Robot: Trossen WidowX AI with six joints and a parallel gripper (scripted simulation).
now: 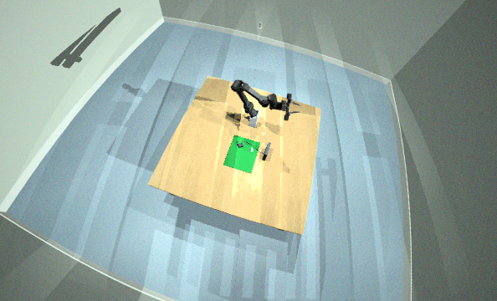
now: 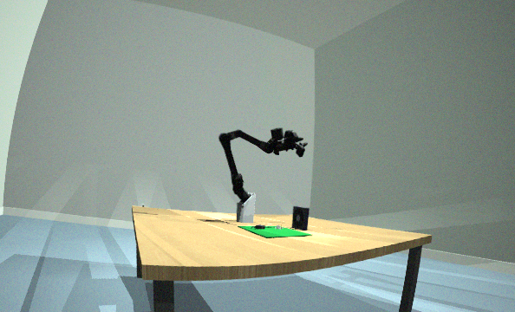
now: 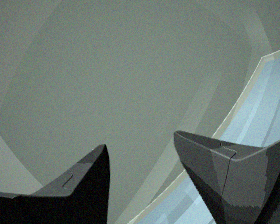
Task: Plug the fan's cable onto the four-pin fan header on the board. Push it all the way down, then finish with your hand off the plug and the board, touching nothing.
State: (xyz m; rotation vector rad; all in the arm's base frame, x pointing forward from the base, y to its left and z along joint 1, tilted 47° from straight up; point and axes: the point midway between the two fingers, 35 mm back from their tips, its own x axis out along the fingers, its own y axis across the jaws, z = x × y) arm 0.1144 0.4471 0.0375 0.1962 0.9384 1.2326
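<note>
The fan cable plug is 16 cm ahead of my gripper tip, 34 cm to the right of it and 49 cm below it. Round my gripper tip: green board 22 cm ahead, 31 cm to the right, 52 cm below; black fan 16 cm ahead, 12 cm to the right, 44 cm below.
</note>
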